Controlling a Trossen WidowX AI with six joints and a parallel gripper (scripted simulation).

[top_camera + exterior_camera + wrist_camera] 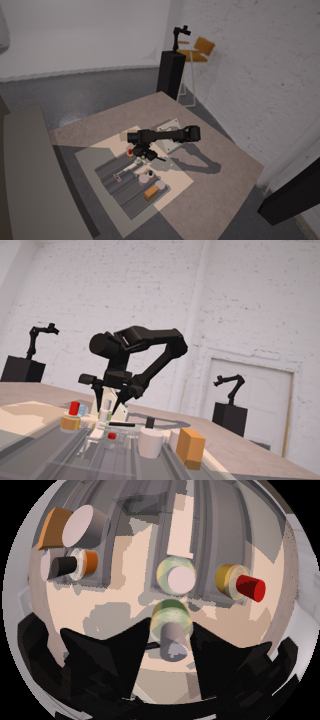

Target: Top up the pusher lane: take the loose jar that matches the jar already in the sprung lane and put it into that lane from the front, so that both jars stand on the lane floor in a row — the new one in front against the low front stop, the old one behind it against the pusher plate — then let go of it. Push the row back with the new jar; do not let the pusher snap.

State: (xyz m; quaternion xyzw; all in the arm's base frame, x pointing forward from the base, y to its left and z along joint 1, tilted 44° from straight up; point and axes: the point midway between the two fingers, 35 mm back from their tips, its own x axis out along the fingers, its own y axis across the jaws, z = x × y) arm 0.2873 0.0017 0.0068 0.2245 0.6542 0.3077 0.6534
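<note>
Now: gripper tip 90 mm past the black stick, 50 mm above it and 30 mm to the right of it. From my gripper tip the other things lie so: sprung lane 190 mm ahead, 50 mm to the left, 30 mm below; then red mark 220 mm ahead, 60 mm to the left, 20 mm above.
</note>
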